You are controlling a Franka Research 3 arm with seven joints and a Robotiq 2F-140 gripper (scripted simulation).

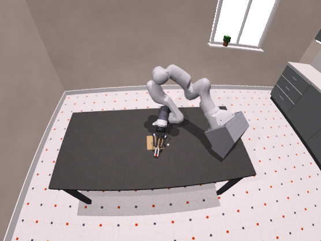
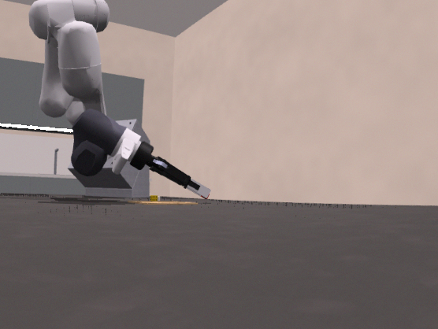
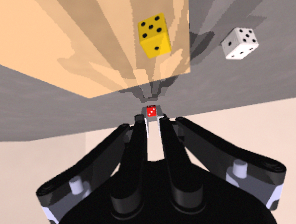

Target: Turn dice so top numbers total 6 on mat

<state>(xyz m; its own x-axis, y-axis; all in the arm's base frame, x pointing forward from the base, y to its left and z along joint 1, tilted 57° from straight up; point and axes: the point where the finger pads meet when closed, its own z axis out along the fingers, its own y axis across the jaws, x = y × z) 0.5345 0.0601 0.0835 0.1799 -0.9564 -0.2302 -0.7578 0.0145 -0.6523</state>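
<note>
Right now my hand is 70 mm past the yellow die, 100 mm to the left of it and 30 mm above it. Also, from my hand: tan mat: 30 mm behind, 110 mm to the right, 40 mm below; then red die: 10 mm ahead, 20 mm to the left, 20 mm below; then white die: 120 mm behind, 50 mm to the right, 30 mm below.
</note>
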